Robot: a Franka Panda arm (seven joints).
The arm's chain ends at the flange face. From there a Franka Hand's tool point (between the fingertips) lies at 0.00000 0.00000 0.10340 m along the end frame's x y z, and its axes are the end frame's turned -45 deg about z.
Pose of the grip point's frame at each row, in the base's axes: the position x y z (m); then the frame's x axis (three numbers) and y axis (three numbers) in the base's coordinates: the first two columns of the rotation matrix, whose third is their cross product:
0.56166, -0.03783, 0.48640, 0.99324, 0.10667, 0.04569, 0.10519, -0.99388, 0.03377
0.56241, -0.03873, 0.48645, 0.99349, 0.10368, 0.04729, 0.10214, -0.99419, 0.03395
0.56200, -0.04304, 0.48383, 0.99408, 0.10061, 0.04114, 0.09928, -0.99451, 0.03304
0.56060, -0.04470, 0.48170, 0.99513, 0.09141, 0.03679, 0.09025, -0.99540, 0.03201
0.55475, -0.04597, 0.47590, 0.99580, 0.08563, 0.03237, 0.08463, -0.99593, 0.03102
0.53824, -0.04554, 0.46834, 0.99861, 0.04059, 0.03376, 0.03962, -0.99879, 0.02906
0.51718, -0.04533, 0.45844, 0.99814, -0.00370, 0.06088, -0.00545, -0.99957, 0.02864
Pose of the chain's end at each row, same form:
0.55659, -0.03486, 0.58963, 0.77671, -0.62735, 0.05619, -0.62795, -0.77821, -0.00843
0.55718, -0.03574, 0.58968, 0.77473, -0.62969, 0.05745, -0.63028, -0.77631, -0.00943
0.55743, -0.04007, 0.58709, 0.77312, -0.63208, 0.05245, -0.63272, -0.77437, -0.00573
0.55651, -0.04175, 0.58498, 0.76748, -0.63922, 0.04865, -0.63985, -0.76849, -0.00338
0.55114, -0.04306, 0.57920, 0.76398, -0.64368, 0.04482, -0.64429, -0.76478, -0.00095
0.53463, -0.04268, 0.57164, 0.73414, -0.67755, 0.04442, -0.67811, -0.73495, -0.00332
0.51090, -0.04234, 0.56161, 0.70194, -0.70942, 0.06330, -0.70965, -0.70419, -0.02280

